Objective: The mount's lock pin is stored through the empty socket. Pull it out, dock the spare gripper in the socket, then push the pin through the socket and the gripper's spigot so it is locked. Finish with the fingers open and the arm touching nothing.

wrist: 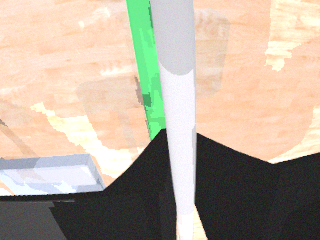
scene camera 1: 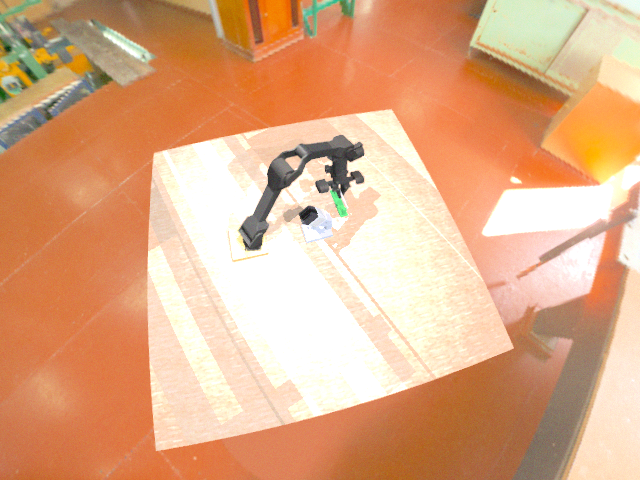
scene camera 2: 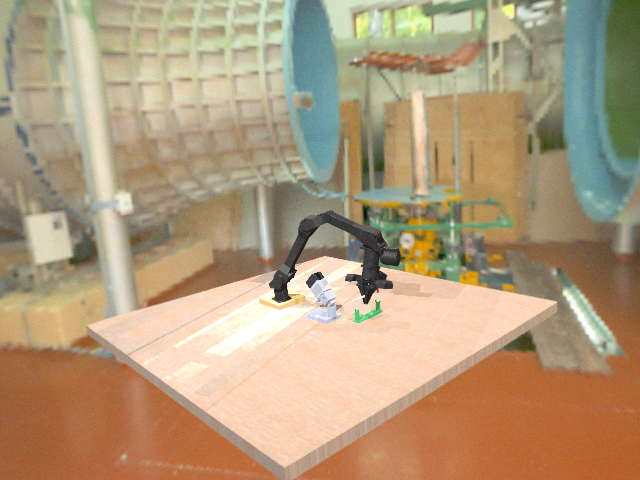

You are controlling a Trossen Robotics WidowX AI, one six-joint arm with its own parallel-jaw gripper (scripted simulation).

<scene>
My gripper [scene camera 2: 365, 304] carries a lock pin.
My gripper shows as well in the wrist view [wrist: 172, 135] and in scene camera 1 [scene camera 1: 340, 197].
</scene>
